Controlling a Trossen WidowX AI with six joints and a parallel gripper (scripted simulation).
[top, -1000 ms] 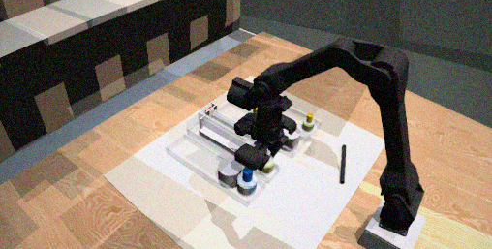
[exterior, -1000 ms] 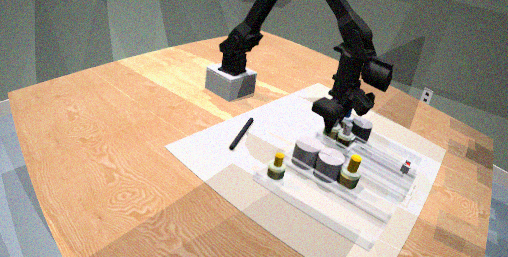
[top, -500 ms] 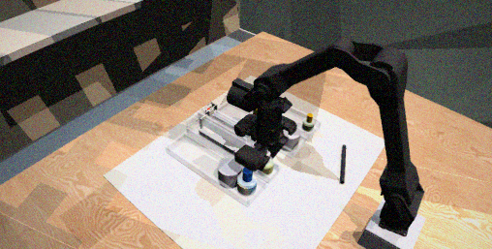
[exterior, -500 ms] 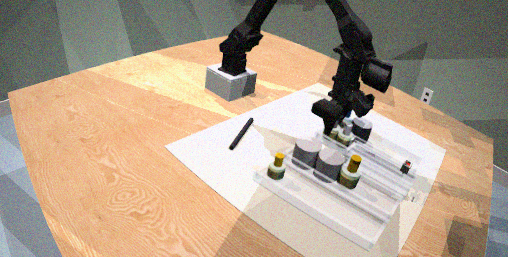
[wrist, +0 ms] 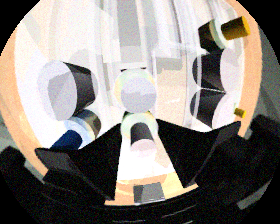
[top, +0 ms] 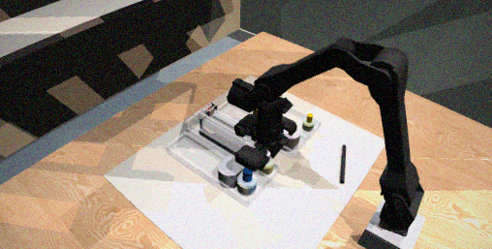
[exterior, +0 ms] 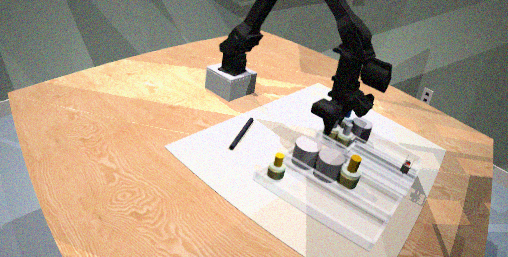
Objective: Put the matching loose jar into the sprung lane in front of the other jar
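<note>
Now: gripper tip 14 cm short of the clear rack, 4 cm to the left of it and 1 cm above it. Round my gripper tip: black pen: 18 cm behind, 13 cm to the right, 2 cm below.
</note>
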